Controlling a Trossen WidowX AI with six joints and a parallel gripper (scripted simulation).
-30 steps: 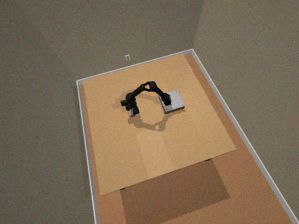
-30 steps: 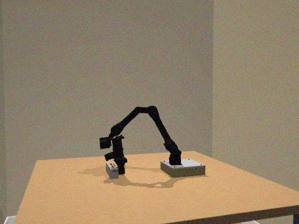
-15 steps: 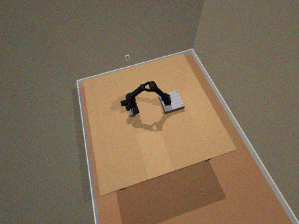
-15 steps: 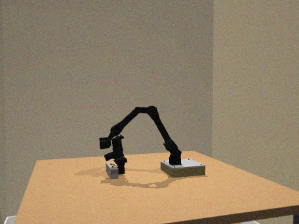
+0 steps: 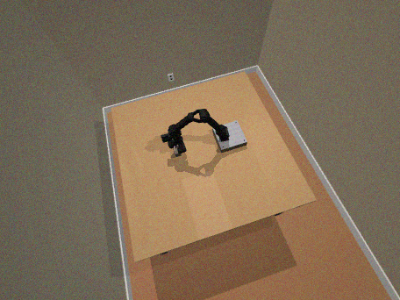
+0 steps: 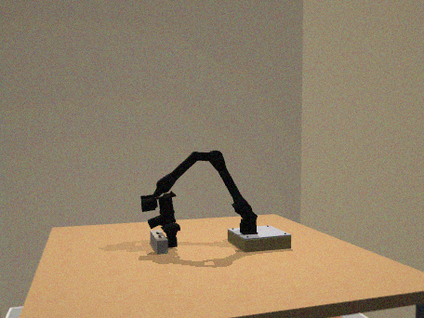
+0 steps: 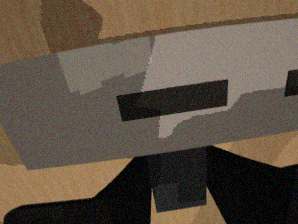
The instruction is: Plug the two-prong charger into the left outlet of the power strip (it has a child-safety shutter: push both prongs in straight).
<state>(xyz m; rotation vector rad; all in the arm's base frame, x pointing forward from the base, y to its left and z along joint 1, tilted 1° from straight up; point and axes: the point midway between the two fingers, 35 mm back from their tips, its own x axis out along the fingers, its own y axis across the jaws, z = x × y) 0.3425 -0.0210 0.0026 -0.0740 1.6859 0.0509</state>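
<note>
Now: gripper tip 20 mm short of the black two-prong charger and 10 mm below it.
</note>
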